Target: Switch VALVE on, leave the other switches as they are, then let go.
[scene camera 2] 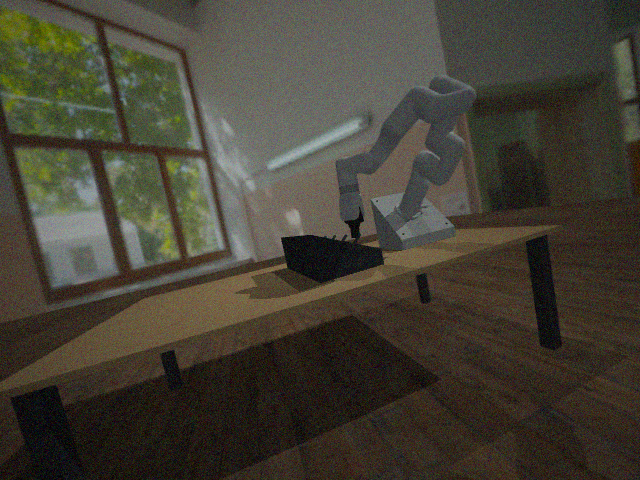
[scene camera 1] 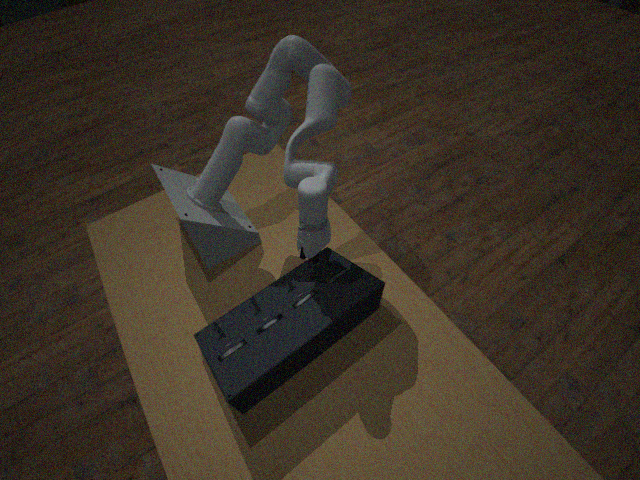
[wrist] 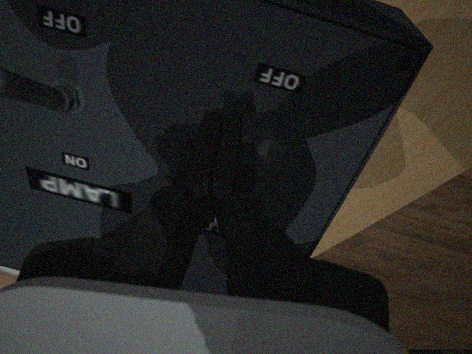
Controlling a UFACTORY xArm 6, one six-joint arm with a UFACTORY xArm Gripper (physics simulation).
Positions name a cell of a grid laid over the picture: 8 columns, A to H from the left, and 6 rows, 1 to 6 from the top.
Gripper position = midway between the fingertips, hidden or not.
My gripper shows in scene camera 2 (E3), in scene camera 1 (D4) and in the wrist view (D3).
